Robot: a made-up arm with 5 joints. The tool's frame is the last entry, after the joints.
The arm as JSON. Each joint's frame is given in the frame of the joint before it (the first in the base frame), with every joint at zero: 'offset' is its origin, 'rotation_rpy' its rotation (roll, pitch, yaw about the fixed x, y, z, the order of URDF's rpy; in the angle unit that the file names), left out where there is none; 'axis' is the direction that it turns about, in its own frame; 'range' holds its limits. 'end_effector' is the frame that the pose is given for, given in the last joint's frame.
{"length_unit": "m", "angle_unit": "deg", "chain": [
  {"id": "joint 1", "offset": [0.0, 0.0, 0.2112], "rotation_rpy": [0.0, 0.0, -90.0], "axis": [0.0, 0.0, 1.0], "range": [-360.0, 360.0]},
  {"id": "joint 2", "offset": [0.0, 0.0, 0.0], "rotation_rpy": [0.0, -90.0, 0.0], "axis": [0.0, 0.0, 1.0], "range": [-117.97, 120.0]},
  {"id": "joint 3", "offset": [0.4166, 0.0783, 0.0], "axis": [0.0, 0.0, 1.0], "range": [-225.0, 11.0]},
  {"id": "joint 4", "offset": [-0.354, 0.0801, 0.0], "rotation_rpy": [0.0, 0.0, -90.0], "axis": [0.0, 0.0, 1.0], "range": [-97.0, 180.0]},
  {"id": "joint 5", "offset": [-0.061, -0.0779, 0.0], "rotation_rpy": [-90.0, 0.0, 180.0], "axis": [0.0, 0.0, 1.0], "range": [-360.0, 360.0]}
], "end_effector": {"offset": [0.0, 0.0, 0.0]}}
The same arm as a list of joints. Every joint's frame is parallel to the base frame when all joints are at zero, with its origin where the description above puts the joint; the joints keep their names.
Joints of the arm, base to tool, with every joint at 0 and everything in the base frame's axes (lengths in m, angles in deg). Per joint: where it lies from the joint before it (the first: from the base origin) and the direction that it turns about. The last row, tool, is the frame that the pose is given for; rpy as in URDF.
joint 1: axis 0 0 1 origin 0 0 0.2112
joint 2: axis 0 1 0 origin 0 0 0
joint 3: axis 0 1 0 origin 0.0783 0 0.4166
joint 4: axis 0 1 0 origin 0.0801 0 -0.354
joint 5: axis 0 0 -1 origin 0.061 0 -0.0779
tool: origin 0 0 0 rpy 180 0 0
Joint limits (deg, base to tool): -360..360 -117.97..120 -225..11 -97..180 -360..360

